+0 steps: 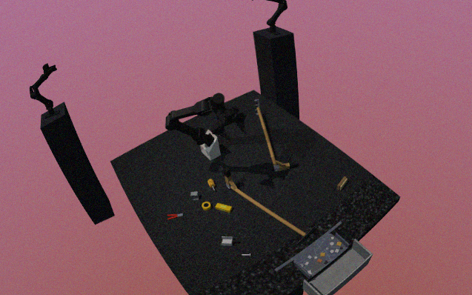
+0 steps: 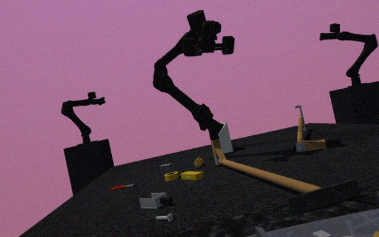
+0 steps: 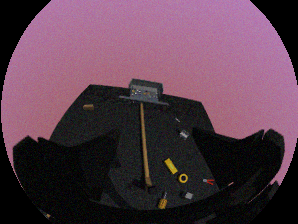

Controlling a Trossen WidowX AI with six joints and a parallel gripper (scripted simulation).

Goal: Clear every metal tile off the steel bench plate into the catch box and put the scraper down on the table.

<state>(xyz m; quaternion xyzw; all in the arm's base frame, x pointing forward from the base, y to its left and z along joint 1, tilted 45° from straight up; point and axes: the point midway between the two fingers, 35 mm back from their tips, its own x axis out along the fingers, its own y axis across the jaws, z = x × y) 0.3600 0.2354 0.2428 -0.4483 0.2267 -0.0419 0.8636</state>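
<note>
Right now the long scraper is 18 cm ahead of my gripper tip, 1 cm to the left of it and 34 cm below it. Round my gripper tip: yellow tape ring 4 cm behind, 24 cm to the right, 39 cm below; then yellow block 3 cm ahead, 17 cm to the right, 38 cm below; then yellow-handled screwdriver 16 cm behind, 13 cm to the right, 38 cm below.
</note>
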